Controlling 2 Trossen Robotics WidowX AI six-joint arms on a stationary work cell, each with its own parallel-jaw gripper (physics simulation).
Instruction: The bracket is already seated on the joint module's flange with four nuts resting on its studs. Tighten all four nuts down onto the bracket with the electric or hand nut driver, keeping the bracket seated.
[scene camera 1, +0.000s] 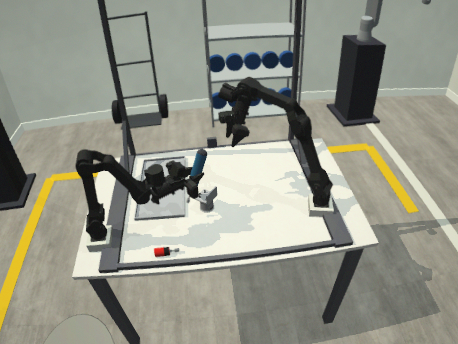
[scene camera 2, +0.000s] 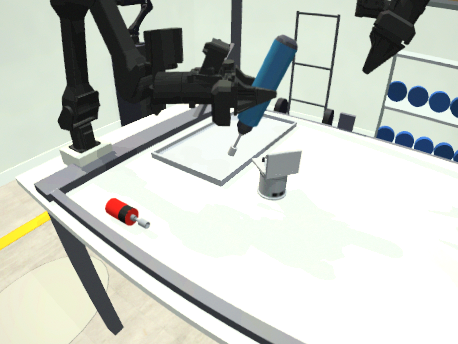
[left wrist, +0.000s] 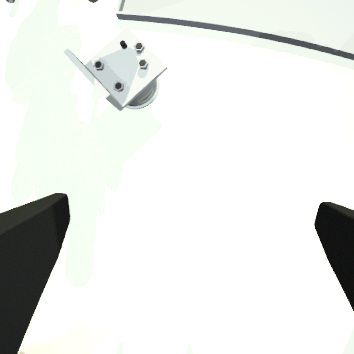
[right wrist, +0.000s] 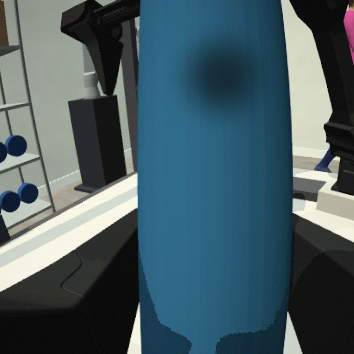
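Pixels of known places: left gripper, fingertip midpoint: (scene camera 1: 229, 142) (scene camera 2: 364, 72) (left wrist: 197, 211); right gripper, fingertip midpoint: (scene camera 1: 201, 170) (scene camera 2: 275, 90) (right wrist: 207, 219); left arm's base at its link origin: (scene camera 1: 321, 202) (right wrist: 349, 187); right arm's base at its link origin: (scene camera 1: 98, 235) (scene camera 2: 84, 145).
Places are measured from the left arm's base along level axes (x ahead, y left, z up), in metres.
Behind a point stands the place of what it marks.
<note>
The grey bracket (scene camera 1: 211, 193) @(z 0.062, x 0.458, y 0.045 m) (scene camera 2: 284, 164) @(z 0.046, x 0.456, y 0.040 m) (left wrist: 116, 67) @(z 0.026, x 0.484, y 0.031 m) sits on the joint module (scene camera 1: 207, 204) (scene camera 2: 272, 186) @(z -0.008, x 0.471, y 0.049 m) (left wrist: 147, 95) @(z -0.020, x 0.477, y -0.001 m), which stands upright. In the left wrist view four nuts (left wrist: 139, 47) @(z 0.031, x 0.513, y 0.014 m) (left wrist: 143, 64) @(z 0.035, x 0.494, y 0.000 m) (left wrist: 99, 65) @(z 0.035, x 0.478, y 0.046 m) (left wrist: 118, 86) @(z 0.035, x 0.463, y 0.015 m) show on its flat plate; how tight they are I cannot tell. My right gripper (scene camera 1: 198, 183) (scene camera 2: 264, 88) @(z 0.177, x 0.492, y 0.040 m) (right wrist: 207, 219) @(z 0.177, x 0.492, y 0.040 m) is shut on the blue nut driver (scene camera 1: 198, 164) @(z 0.224, x 0.493, y 0.064 m) (scene camera 2: 270, 75) @(z 0.207, x 0.486, y 0.065 m) (right wrist: 215, 175) @(z 0.206, x 0.515, y 0.062 m), tilted, its socket low, near the bracket and apart from it. My left gripper (scene camera 1: 234, 137) @(z 0.214, x 0.395, y -0.105 m) (left wrist: 197, 211) @(z 0.214, x 0.395, y -0.105 m) is open and empty, high above the table.
A red nut driver (scene camera 1: 160, 251) @(z -0.009, x 0.618, y 0.309 m) (scene camera 2: 116, 207) @(z -0.009, x 0.616, y 0.308 m) lies near the table's front edge. A shallow tray (scene camera 1: 160, 218) @(z -0.036, x 0.675, y 0.115 m) (scene camera 2: 187, 171) @(z -0.037, x 0.666, y 0.112 m) (left wrist: 240, 32) @(z -0.035, x 0.606, y -0.076 m) lies beside the module, under the right gripper. Dark frame rails (scene camera 1: 225, 255) @(z -0.020, x 0.373, y 0.292 m) (scene camera 2: 165, 274) @(z -0.020, x 0.443, y 0.316 m) run along the table's edges.
</note>
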